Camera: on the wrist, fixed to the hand. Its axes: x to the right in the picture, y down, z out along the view.
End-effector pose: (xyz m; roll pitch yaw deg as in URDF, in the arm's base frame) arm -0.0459 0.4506 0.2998 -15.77 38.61 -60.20
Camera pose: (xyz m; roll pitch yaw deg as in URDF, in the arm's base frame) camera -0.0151 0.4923 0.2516 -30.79 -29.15 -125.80
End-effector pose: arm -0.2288 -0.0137 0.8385 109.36 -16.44 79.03
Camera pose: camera -0.2439 -0.0169 0.9076 95.95 74.68 70.81
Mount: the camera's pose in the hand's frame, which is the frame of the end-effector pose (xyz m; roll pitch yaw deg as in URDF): 0.0138 0.0594 -0.0359 14.33 -21.52 -91.36
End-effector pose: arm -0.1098 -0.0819 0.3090 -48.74 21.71 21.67
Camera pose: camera -0.1259 -0.0752 0.2404 -34.34 -61.94 -24.19
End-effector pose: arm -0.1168 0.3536 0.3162 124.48 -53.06 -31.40
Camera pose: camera -0.1591 0.3747 0.3689 113.56 37.10 -15.08
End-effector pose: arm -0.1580 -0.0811 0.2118 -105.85 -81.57 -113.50
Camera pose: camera -0.2240 -0.1057 0.2185 108.96 -5.43 28.94
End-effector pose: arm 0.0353 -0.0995 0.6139 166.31 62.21 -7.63
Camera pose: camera 0.0781 -0.1549 0.6245 -99.33 14.43 114.87
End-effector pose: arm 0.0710 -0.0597 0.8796 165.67 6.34 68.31
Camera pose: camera 0.1233 -0.0599 0.9273 -157.47 35.42 164.41
